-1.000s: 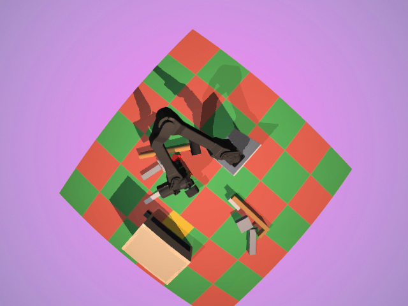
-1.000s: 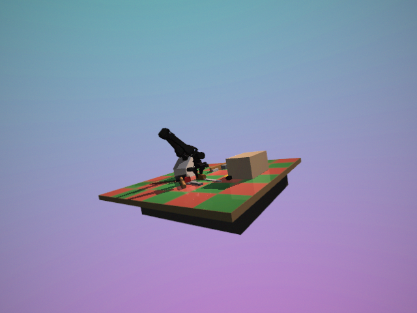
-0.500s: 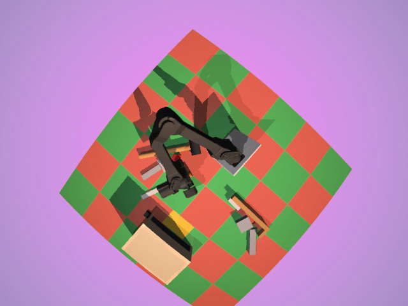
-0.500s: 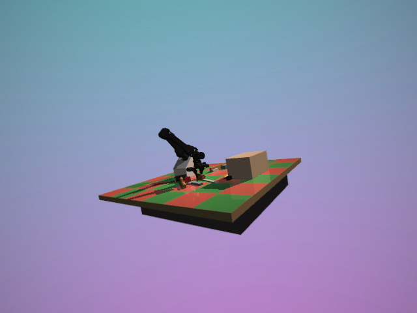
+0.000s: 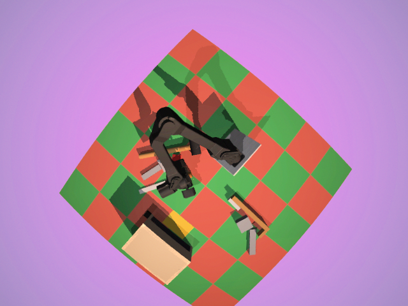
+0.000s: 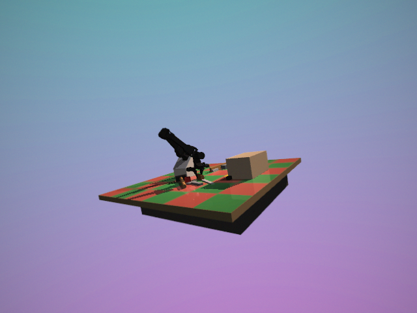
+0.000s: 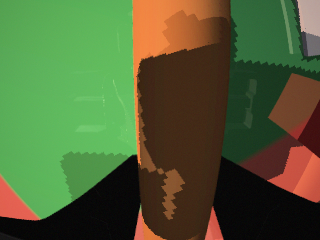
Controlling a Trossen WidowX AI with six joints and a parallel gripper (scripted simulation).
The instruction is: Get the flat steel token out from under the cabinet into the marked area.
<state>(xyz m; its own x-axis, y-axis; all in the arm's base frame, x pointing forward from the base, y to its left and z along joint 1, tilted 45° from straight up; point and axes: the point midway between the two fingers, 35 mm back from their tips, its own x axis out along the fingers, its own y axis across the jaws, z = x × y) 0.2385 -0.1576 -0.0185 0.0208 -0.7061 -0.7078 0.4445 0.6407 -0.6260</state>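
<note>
Now: the pale bar 70 mm behind my gripper tip and 290 mm to the left of it. The rest, counted from my gripper tip: grey t-shaped tool 70 mm ahead, 140 mm to the right; grey token 330 mm ahead, 190 mm to the left, 10 mm below; red cube 40 mm behind, 100 mm to the right, 10 mm above.
</note>
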